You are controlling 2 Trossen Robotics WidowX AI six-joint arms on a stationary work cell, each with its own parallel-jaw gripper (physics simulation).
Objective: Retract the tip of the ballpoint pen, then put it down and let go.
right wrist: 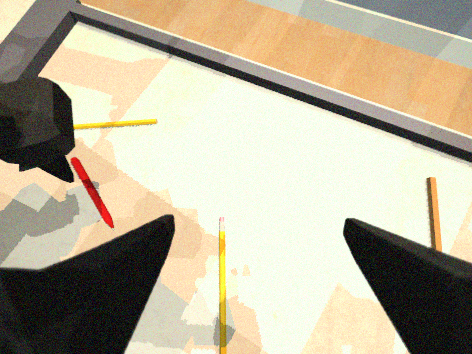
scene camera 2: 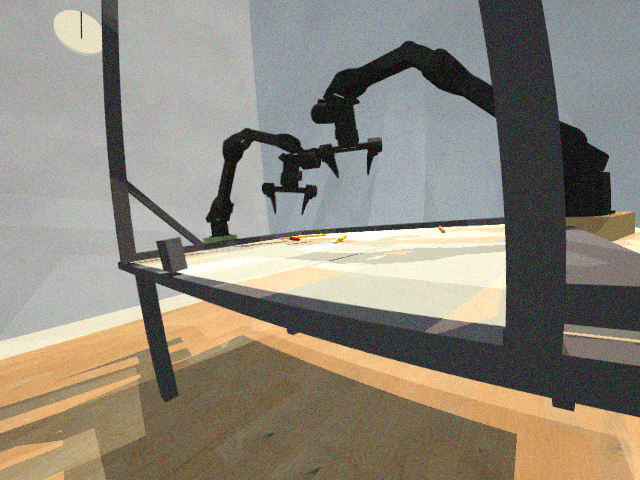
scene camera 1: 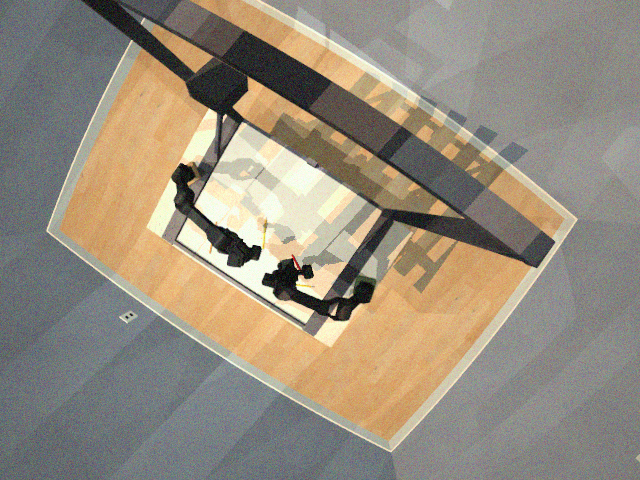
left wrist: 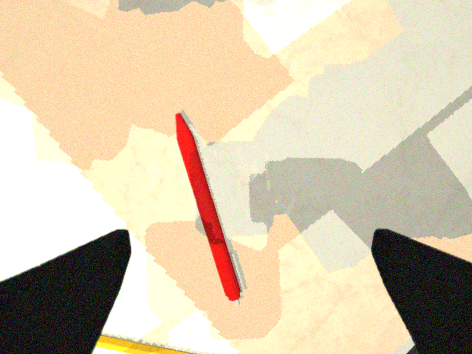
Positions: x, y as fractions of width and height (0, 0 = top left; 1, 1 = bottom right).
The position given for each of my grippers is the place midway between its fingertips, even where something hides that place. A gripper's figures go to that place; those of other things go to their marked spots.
My right gripper (scene camera 2: 0.55, 0.37) is 78 cm from the lens. A frame posts (scene camera 2: 0.81, 0.11): 13 cm from the lens. A dark table frame (scene camera 2: 0.92, 0.77): 14 cm from the lens.
